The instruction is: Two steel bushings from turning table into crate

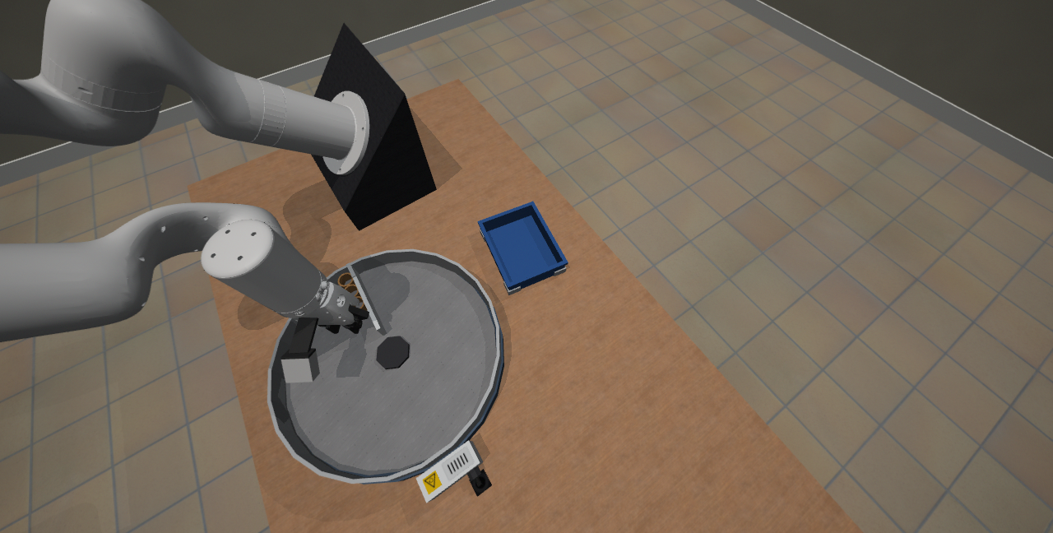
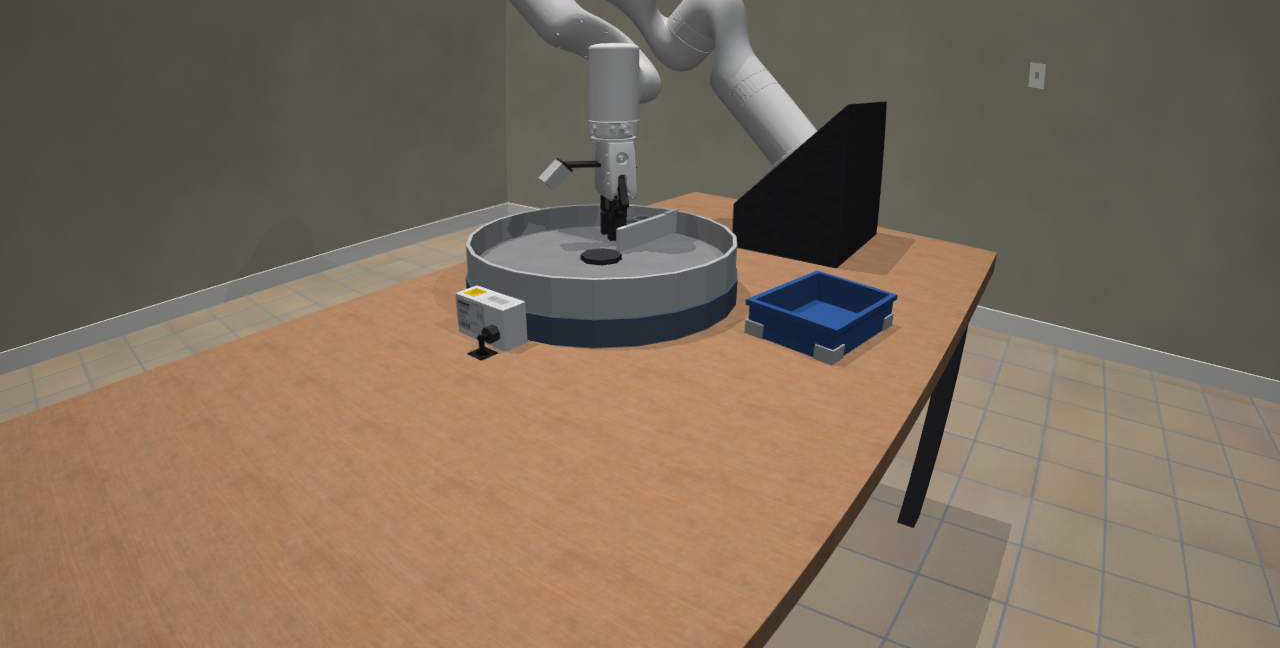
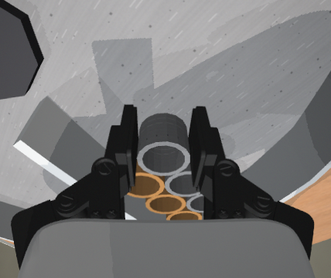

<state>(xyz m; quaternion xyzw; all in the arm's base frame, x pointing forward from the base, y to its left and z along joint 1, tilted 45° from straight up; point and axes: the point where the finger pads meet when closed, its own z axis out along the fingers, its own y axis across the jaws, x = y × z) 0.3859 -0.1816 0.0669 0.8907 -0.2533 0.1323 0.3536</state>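
The blue crate lies 2 cm ahead of my hand, 40 cm to the left of it and 5 cm below it. Also, from my hand: grey turning table (10 cm ahead, 6 cm to the left, 3 cm below).
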